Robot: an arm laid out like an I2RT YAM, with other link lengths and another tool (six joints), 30 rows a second.
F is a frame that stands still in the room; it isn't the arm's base.
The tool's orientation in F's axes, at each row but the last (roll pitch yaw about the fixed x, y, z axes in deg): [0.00, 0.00, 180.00]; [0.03, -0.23, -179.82]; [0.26, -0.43, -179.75]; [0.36, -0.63, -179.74]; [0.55, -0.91, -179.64]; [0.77, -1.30, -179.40]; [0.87, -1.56, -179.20]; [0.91, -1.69, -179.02]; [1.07, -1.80, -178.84]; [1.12, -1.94, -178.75]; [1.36, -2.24, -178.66]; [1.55, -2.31, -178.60]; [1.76, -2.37, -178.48]
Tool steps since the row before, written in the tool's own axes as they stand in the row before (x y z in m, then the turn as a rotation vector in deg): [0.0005, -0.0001, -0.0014, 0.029, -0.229, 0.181]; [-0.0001, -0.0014, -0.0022, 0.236, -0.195, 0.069]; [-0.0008, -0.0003, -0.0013, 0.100, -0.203, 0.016]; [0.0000, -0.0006, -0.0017, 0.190, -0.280, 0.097]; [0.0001, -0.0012, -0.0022, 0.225, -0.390, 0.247]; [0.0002, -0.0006, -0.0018, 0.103, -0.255, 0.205]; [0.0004, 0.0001, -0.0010, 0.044, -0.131, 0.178]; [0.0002, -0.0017, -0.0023, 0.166, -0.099, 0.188]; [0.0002, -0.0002, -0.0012, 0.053, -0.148, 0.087]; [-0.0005, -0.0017, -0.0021, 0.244, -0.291, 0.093]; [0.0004, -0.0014, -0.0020, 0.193, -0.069, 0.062]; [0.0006, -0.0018, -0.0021, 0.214, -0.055, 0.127]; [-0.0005, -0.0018, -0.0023, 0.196, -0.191, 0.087]
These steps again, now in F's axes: [-0.0005, 0.0001, -0.0014, -0.029, 0.229, 0.181]; [0.0001, 0.0014, -0.0022, -0.236, 0.194, 0.070]; [0.0008, 0.0003, -0.0013, -0.101, 0.203, 0.016]; [0.0000, 0.0006, -0.0017, -0.190, 0.280, 0.097]; [-0.0001, 0.0012, -0.0022, -0.224, 0.391, 0.247]; [-0.0002, 0.0006, -0.0018, -0.101, 0.257, 0.204]; [-0.0004, -0.0001, -0.0010, -0.041, 0.133, 0.177]; [-0.0003, 0.0017, -0.0023, -0.162, 0.099, 0.191]; [-0.0002, 0.0002, -0.0012, -0.053, 0.149, 0.086]; [0.0004, 0.0017, -0.0021, -0.247, 0.287, 0.096]; [-0.0005, 0.0013, -0.0020, -0.192, 0.066, 0.068]; [-0.0007, 0.0017, -0.0021, -0.210, 0.053, 0.134]; [0.0004, 0.0017, -0.0024, -0.198, 0.188, 0.089]
